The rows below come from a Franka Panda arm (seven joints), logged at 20 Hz.
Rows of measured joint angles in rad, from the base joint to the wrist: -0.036 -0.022 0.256 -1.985 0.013 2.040 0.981; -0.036 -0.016 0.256 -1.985 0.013 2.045 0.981; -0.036 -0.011 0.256 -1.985 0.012 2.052 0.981; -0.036 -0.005 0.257 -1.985 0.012 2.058 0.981; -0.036 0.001 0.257 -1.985 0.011 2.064 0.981; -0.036 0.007 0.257 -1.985 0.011 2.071 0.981; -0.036 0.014 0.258 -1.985 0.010 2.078 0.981; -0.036 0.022 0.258 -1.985 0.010 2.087 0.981; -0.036 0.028 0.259 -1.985 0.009 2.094 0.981; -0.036 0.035 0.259 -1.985 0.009 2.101 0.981; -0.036 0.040 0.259 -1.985 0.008 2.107 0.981; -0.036 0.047 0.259 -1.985 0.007 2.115 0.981; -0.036 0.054 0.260 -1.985 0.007 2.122 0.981; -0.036 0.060 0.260 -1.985 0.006 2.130 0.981; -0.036 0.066 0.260 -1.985 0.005 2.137 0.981; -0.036 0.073 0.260 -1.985 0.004 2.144 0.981; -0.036 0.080 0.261 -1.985 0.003 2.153 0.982; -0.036 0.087 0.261 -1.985 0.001 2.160 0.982; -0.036 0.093 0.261 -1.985 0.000 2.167 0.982; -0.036 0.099 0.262 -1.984 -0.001 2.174 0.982; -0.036 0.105 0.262 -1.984 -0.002 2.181 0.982; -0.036 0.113 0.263 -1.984 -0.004 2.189 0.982; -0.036 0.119 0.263 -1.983 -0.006 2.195 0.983; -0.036 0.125 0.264 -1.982 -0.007 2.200 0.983
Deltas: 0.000 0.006 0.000 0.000 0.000 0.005 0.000; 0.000 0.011 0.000 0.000 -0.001 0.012 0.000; 0.000 0.017 0.001 0.000 -0.001 0.018 0.000; 0.000 0.023 0.001 0.000 -0.002 0.024 0.000; 0.000 0.029 0.001 0.000 -0.002 0.031 0.000; 0.000 0.036 0.002 0.000 -0.003 0.038 0.000; 0.000 0.044 0.002 0.000 -0.003 0.047 0.000; 0.000 0.050 0.003 0.000 -0.004 0.054 0.000; 0.000 0.057 0.003 0.000 -0.004 0.061 0.000; 0.000 0.062 0.003 0.000 -0.005 0.067 0.000; 0.000 0.069 0.003 0.000 -0.006 0.075 0.000; 0.000 0.076 0.004 0.000 -0.006 0.082 0.000; 0.000 0.082 0.004 0.000 -0.007 0.090 0.000; 0.000 0.088 0.004 0.000 -0.008 0.097 0.000; 0.000 0.095 0.004 0.000 -0.009 0.104 0.000; 0.000 0.102 0.005 0.000 -0.010 0.113 0.001; 0.000 0.109 0.005 0.000 -0.012 0.120 0.001; 0.000 0.115 0.005 0.000 -0.013 0.127 0.001; 0.000 0.121 0.006 0.001 -0.014 0.134 0.001; 0.000 0.127 0.006 0.001 -0.015 0.141 0.001; 0.000 0.135 0.007 0.001 -0.017 0.149 0.001; 0.000 0.141 0.007 0.002 -0.019 0.155 0.002; 0.000 0.147 0.008 0.003 -0.020 0.160 0.002
